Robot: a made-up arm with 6 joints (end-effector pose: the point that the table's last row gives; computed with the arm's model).
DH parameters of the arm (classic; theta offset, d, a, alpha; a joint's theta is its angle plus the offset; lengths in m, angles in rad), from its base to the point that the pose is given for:
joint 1: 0 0.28 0 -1.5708
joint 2: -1.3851 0 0.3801 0
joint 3: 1.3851 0 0.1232 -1.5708
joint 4: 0 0.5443 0 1.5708
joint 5: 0 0 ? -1.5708
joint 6: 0 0.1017 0 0
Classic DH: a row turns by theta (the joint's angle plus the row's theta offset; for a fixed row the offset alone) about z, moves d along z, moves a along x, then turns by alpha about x.
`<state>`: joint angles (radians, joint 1 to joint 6).
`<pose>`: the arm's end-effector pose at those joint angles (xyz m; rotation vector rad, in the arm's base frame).
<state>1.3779 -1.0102 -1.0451 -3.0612 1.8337 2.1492</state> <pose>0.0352 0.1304 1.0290 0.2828 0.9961 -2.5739</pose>
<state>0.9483 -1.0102 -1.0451 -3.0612 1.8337 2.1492</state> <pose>0.0863 0.1039 1.0290 -0.5385 -1.0061 2.8925</pose>
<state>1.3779 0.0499 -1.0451 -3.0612 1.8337 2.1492</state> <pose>0.1473 0.7041 0.5286 -0.2625 -0.3698 -2.7568</pose>
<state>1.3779 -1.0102 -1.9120 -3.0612 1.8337 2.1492</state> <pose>-0.0645 -0.3802 1.1712 0.6874 1.9553 -1.9340</pose>
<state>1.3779 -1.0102 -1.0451 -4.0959 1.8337 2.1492</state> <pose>-0.0650 0.1736 0.9850 1.6028 0.3788 -2.4161</pose>
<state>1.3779 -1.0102 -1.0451 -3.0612 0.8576 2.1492</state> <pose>0.0491 0.2410 0.9815 -0.2045 -0.2587 -2.6935</pose>
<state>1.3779 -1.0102 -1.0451 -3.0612 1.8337 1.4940</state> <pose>0.0352 0.1304 1.0290 0.0546 -1.0705 2.6943</pose>
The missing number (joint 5, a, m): 0.0797
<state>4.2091 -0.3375 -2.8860 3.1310 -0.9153 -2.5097</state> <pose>0.0451 0.0847 1.1975 0.1964 -0.9147 1.5804</pose>
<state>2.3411 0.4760 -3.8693 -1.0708 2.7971 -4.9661</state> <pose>0.0364 0.1003 1.0228 -2.6308 0.1130 0.1134</pose>
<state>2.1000 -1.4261 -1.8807 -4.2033 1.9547 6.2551</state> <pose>0.2276 -0.6039 0.9453 1.1333 -1.7275 0.4895</pose>
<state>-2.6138 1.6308 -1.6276 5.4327 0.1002 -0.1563</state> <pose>-0.4364 -0.3145 -0.4665 -2.1210 2.1990 0.0867</pose>
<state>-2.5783 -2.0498 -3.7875 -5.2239 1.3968 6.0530</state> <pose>0.5196 0.2391 -0.4426 0.4707 1.4498 -0.2526</pose>
